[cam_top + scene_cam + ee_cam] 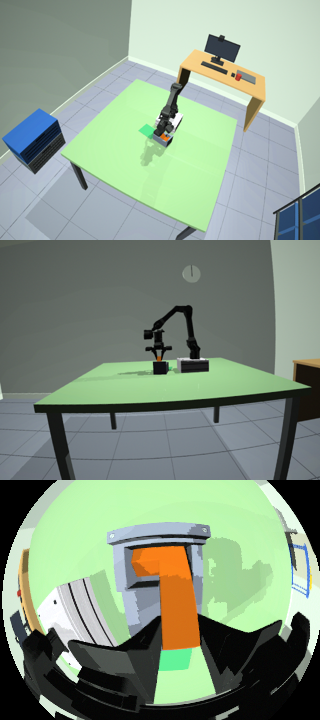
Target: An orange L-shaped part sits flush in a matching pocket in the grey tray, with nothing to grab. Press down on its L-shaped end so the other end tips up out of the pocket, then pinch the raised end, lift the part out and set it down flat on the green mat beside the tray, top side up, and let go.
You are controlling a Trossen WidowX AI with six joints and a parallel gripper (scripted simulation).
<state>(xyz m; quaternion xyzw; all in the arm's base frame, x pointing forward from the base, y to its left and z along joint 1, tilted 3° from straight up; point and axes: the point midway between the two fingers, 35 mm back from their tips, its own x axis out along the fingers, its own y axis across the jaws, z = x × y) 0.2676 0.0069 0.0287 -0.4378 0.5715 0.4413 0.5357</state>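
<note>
Right now the green mat is 14 cm to the right of my gripper tip, 10 cm below it and 5 cm behind it. From my gripper tip the other things lie so: orange L-shaped part 4 cm to the left, 3 cm below, 1 cm behind.
</note>
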